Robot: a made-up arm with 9 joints. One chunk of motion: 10 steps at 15 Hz.
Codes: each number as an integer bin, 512 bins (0 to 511) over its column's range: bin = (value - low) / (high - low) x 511, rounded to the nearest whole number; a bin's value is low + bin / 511 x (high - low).
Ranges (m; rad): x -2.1..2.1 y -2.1..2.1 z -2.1..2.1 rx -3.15..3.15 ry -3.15..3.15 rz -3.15..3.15
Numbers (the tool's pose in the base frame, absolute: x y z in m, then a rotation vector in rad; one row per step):
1: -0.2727 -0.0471 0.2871 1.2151 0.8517 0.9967
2: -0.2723 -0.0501 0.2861 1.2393 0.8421 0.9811
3: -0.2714 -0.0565 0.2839 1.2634 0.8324 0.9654
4: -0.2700 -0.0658 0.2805 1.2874 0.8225 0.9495
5: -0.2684 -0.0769 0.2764 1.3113 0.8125 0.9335
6: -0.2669 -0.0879 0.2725 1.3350 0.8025 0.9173
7: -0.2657 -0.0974 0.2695 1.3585 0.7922 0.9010
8: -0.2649 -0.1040 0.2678 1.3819 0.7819 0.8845
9: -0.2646 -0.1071 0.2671 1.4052 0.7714 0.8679
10: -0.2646 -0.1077 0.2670 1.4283 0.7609 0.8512
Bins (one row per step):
1: 222 250 290 354 325 336
2: 222 249 290 356 324 335
3: 222 249 290 358 323 334
4: 223 247 290 360 322 333
5: 223 246 289 362 321 331
6: 223 245 289 364 321 330
7: 223 244 288 366 320 329
8: 223 243 288 368 319 327
9: 223 242 288 369 318 326
10: 223 242 288 371 317 325

